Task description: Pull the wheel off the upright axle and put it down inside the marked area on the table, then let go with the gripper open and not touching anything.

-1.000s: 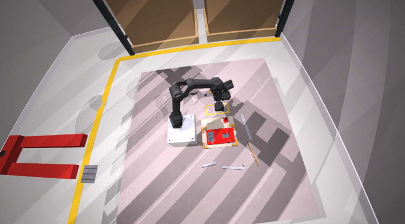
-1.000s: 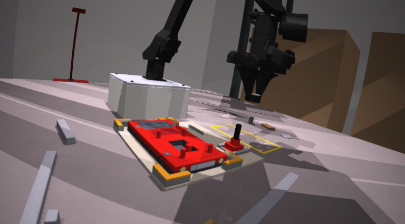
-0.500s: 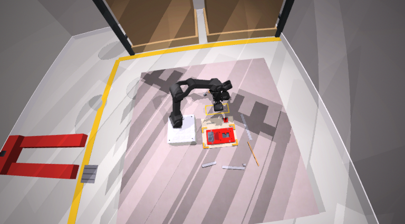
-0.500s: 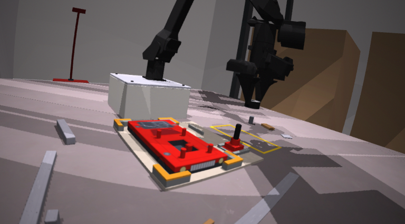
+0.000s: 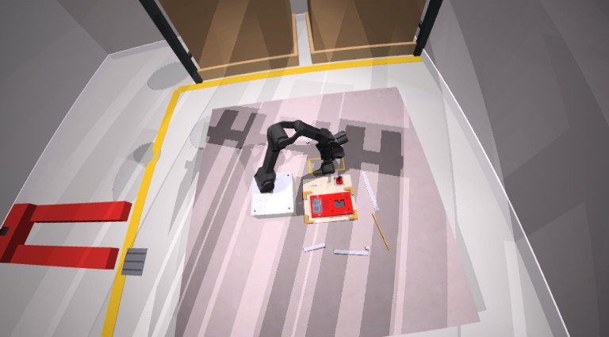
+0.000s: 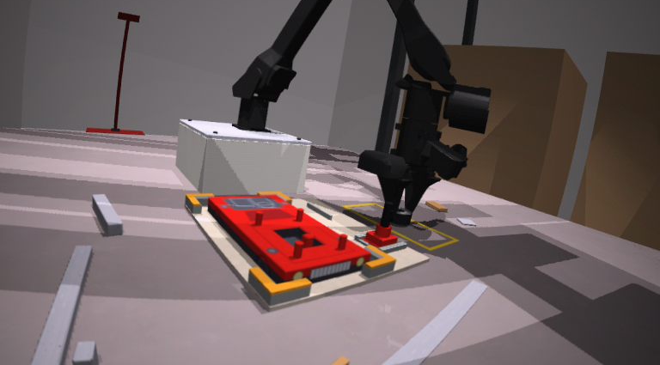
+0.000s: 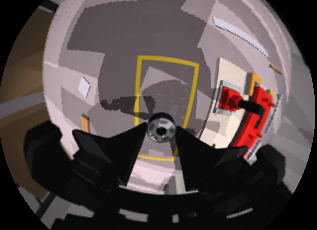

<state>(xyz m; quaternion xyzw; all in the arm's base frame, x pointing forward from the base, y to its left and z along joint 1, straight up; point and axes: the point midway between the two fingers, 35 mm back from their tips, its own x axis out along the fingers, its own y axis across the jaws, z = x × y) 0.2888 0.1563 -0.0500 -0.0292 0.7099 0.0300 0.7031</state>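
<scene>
Now: the dark wheel right at my gripper tip. From my gripper tip the other things lie so: dark upright axle 7 cm ahead, 10 cm to the right, 2 cm above.
</scene>
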